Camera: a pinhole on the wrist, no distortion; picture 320 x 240 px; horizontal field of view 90.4 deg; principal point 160.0 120.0 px. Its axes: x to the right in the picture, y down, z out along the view. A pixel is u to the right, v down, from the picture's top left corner.
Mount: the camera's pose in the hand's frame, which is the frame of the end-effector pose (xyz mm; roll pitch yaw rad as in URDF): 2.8 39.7 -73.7 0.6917 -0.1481 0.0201
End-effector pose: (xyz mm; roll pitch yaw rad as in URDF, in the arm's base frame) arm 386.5 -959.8 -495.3 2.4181 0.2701 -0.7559
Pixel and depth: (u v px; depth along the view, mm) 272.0 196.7 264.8
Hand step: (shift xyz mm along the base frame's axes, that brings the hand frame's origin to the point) -28.0 -159.8 -227.5
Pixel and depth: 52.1 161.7 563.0
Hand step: -466.6 304.4 -300.5
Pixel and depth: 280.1 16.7 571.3
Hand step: 407.5 62.9 -632.6
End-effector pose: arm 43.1 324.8 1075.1 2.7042 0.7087 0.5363
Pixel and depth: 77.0 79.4 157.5
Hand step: -126.8 19.0 22.5
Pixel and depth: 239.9 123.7 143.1
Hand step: -8.8 21.5 -86.9
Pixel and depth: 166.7 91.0 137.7
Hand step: -53.7 31.4 -31.2
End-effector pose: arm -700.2 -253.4 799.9 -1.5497 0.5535 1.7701
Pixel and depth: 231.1 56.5 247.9
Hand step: -100.4 169.3 113.6
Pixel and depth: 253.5 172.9 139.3
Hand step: -84.4 46.5 -22.3
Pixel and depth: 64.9 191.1 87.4
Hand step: 1.9 -60.2 21.9
